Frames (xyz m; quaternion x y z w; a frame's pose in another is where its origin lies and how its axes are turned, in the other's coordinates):
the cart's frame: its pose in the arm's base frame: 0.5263 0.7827 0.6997 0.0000 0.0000 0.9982 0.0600
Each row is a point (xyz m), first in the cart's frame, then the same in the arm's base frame.
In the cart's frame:
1: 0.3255 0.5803 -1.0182
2: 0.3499 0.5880 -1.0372
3: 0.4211 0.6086 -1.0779
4: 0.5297 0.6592 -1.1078
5: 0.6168 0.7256 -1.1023
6: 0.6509 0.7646 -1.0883
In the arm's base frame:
1: 0.1336 0.2456 -0.3185
2: 0.1085 0.2408 -0.3375
3: 0.0353 0.2289 -0.3782
4: -0.0785 0.1917 -0.4081
5: -0.1730 0.1362 -0.4026
6: -0.2115 0.1016 -0.3886

